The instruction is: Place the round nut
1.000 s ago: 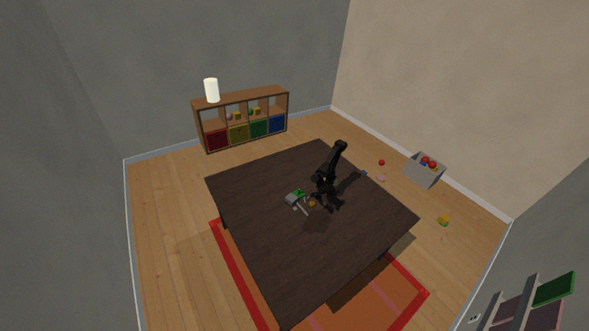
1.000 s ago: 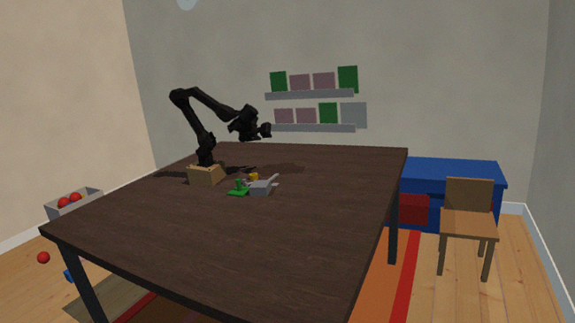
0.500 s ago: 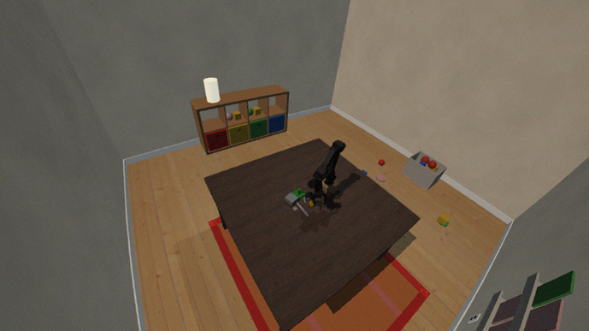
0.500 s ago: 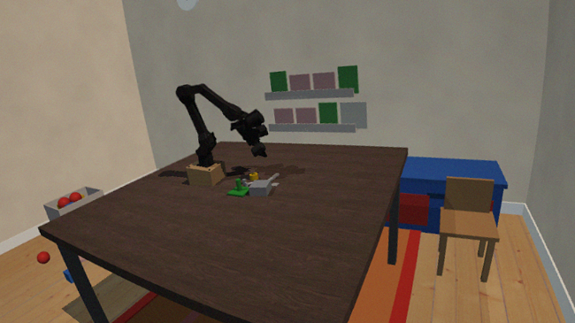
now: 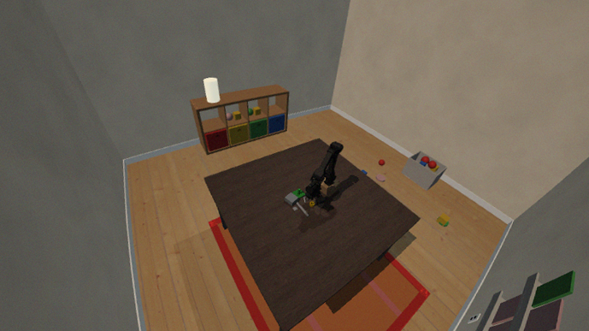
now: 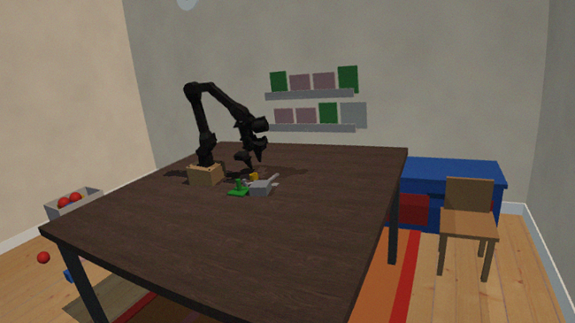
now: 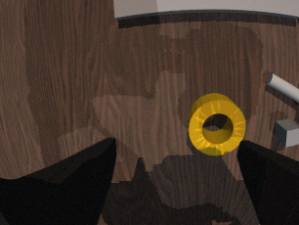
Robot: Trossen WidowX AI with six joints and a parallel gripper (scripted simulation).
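Right now my hand is 20 mm past the small grey cube, 80 mm to the left of it and 80 mm above it. Round my hand: grey bar (90 mm ahead, 30 mm to the right, 90 mm below); grey square tile (130 mm ahead, 70 mm to the right, 90 mm below); grey bolt-like piece (10 mm ahead, 90 mm to the right, 90 mm below).
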